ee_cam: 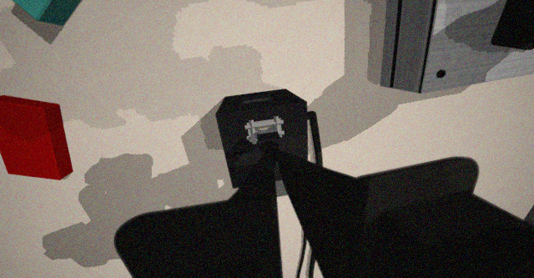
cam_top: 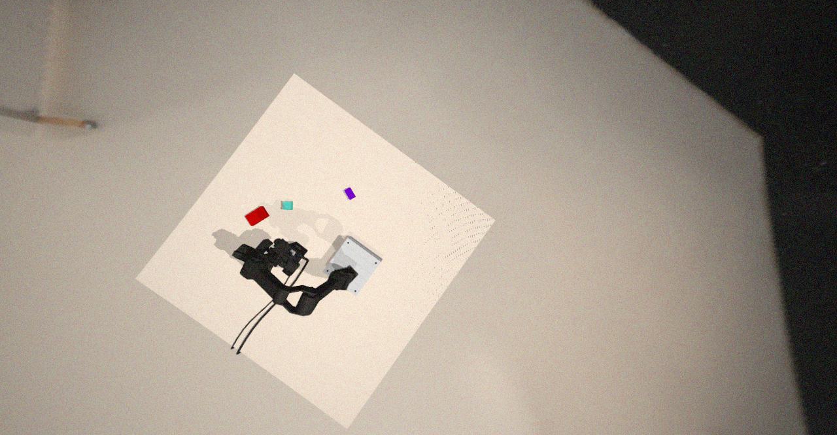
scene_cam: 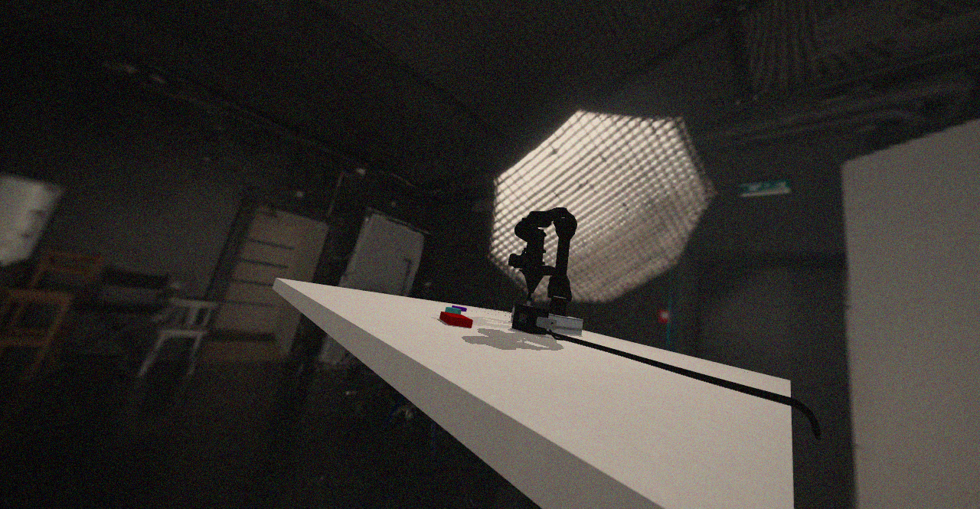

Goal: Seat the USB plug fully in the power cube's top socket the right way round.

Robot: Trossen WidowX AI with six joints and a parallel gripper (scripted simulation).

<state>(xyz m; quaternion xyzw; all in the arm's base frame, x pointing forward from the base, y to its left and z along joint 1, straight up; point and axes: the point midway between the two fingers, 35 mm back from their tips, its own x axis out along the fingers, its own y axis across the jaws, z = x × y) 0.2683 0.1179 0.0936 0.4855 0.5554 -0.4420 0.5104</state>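
Now: gripper tip 2 cm above the USB plug. Also, from my gripper tip: red block 27 cm ahead, 11 cm below, 3 cm to the left; then teal block 20 cm ahead, 12 cm to the right, 11 cm below; then purple block 39 cm to the right, 11 cm below, 3 cm ahead.
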